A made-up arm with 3 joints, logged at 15 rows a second.
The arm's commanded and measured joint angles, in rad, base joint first. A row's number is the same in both.
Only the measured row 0 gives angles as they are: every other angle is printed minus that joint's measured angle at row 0.
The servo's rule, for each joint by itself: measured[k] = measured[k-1] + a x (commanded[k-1-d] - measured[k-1]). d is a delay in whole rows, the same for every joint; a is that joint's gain. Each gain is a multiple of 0.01, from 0.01 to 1. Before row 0 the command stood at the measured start. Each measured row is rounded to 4 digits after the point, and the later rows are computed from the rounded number. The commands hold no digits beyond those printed.
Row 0, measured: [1.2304 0.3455 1.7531]
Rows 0 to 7, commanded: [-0.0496 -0.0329 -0.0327]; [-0.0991 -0.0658 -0.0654]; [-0.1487 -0.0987 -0.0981]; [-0.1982 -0.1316 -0.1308]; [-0.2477 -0.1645 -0.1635]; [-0.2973 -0.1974 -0.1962]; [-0.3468 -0.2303 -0.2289]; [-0.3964 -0.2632 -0.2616]
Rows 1 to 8, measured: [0.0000 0.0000 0.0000]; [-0.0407 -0.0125 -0.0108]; [-0.0886 -0.0328 -0.0288]; [-0.1379 -0.0578 -0.0517]; [-0.1873 -0.0858 -0.0778]; [-0.2368 -0.1157 -0.1061]; [-0.2864 -0.1467 -0.1358]; [-0.3359 -0.1785 -0.1665]
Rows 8 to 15, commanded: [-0.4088 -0.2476 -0.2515]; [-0.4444 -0.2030 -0.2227]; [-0.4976 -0.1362 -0.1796]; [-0.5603 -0.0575 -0.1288]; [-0.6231 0.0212 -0.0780]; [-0.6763 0.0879 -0.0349]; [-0.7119 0.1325 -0.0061]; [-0.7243 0.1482 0.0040]
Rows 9 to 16, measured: [-0.3855 -0.2107 -0.1979]; [-0.4046 -0.2247 -0.2156]; [-0.4372 -0.2165 -0.2179]; [-0.4867 -0.1860 -0.2053]; [-0.5471 -0.1372 -0.1801]; [-0.6094 -0.0770 -0.1464]; [-0.6643 -0.0143 -0.1096]; [-0.7033 0.0415 -0.0754]
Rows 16 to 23, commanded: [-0.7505 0.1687 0.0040]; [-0.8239 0.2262 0.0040]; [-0.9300 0.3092 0.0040]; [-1.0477 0.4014 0.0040]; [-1.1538 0.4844 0.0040]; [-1.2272 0.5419 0.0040]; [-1.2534 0.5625 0.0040]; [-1.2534 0.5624 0.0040]
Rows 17 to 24, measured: [-0.7205 0.0820 -0.0492]; [-0.7451 0.1149 -0.0316]; [-0.8097 0.1572 -0.0199]; [-0.9083 0.2150 -0.0120]; [-1.0226 0.2858 -0.0067]; [-1.1302 0.3613 -0.0032]; [-1.2097 0.4299 -0.0008]; [-1.2455 0.4803 0.0008]
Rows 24 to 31, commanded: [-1.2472 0.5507 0.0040]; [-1.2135 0.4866 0.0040]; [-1.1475 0.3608 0.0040]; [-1.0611 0.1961 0.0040]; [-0.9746 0.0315 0.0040]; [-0.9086 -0.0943 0.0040]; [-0.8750 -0.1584 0.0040]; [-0.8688 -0.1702 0.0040]
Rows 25 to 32, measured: [-1.2520 0.5115 0.0019]; [-1.2481 0.5264 0.0026]; [-1.2197 0.5113 0.0031]; [-1.1605 0.4541 0.0034]; [-1.0790 0.3561 0.0036]; [-0.9934 0.2328 0.0037]; [-0.9239 0.1085 0.0038]; [-0.8838 0.0071 0.0039]
